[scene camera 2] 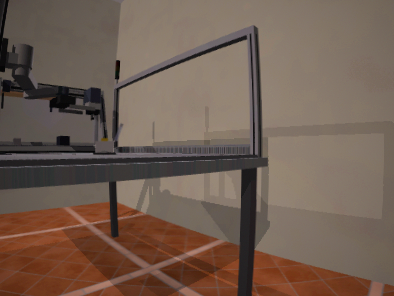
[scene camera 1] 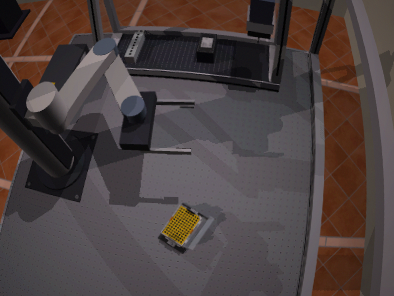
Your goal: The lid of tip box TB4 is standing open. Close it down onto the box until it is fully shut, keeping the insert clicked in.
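Where they show: gripper, fingertip midpoint: (scene camera 2: 88,110) (scene camera 1: 193,126); arm's base, link origin: (scene camera 1: 60,162).
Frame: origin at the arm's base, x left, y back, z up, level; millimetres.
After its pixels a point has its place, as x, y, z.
Observation:
Tip box TB4 (scene camera 1: 172,245) @(-234, -536, 29) (scene camera 2: 105,147) @(-221, -539, 44) stands on the table in the lower middle of the scene camera 1 view. Its yellow insert (scene camera 1: 181,226) @(-168, -560, 71) (scene camera 2: 104,139) @(-216, -536, 81) sits in the top; whether it is clicked in cannot be told. The pale lid (scene camera 1: 201,233) @(-197, -634, 156) (scene camera 2: 119,131) @(-246, -598, 119) stands open, tilted up and outward on the box's right side. My gripper (scene camera 1: 192,128) @(100, -563, 259) (scene camera 2: 80,109) is open and empty, its two long fingers wide apart. It hangs well above the table, away from the box, beyond it towards the dark belt in the scene camera 1 view.
A dark belt (scene camera 1: 175,56) @(537, -397, 61) runs along the back, carrying a white strip with holes (scene camera 1: 134,46) @(548, -212, 107) and a black block (scene camera 1: 206,48) @(539, -533, 132) (scene camera 2: 63,140) @(515, -519, 100). A dark device (scene camera 1: 260,21) @(465, -737, 400) (scene camera 2: 93,95) @(465, -721, 440) hangs over its right end. A metal frame (scene camera 2: 254,90) @(-714, -1003, 298) rises at the table edge.

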